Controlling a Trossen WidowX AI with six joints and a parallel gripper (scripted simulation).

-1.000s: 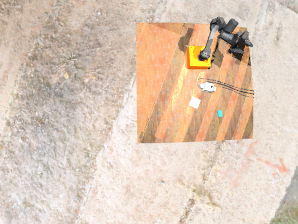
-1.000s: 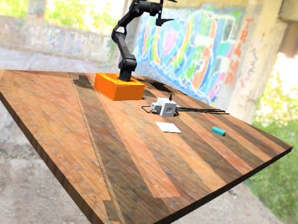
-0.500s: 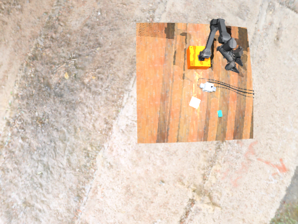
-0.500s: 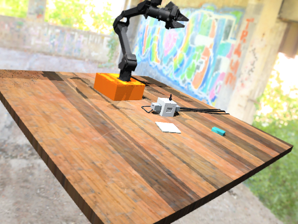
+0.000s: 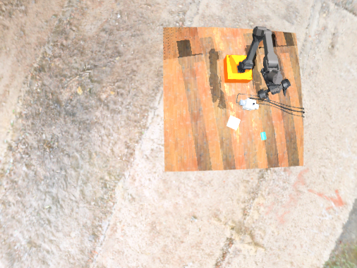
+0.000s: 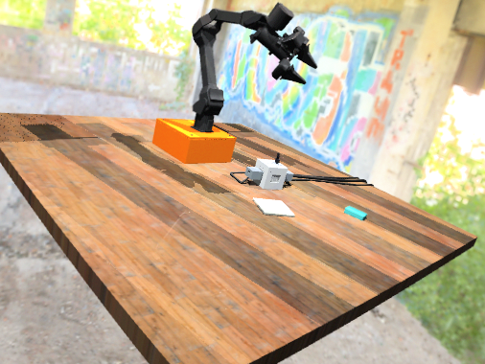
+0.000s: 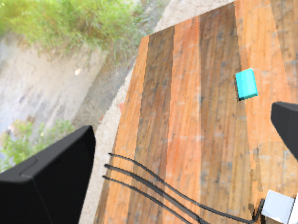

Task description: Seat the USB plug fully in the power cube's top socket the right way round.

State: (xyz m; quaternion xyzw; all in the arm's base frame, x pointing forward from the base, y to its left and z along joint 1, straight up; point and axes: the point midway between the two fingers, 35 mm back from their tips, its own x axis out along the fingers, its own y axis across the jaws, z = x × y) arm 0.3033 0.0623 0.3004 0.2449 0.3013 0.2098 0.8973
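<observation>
Now: gripper tip 29 cm above the usb plug, 3 cm past it and 1 cm to the left of it. The rest, counted from my gripper tip: flat white card 38 cm below, 17 cm to the right, 11 cm ahead; then small teal block 37 cm below, 25 cm ahead, 9 cm to the left.
</observation>
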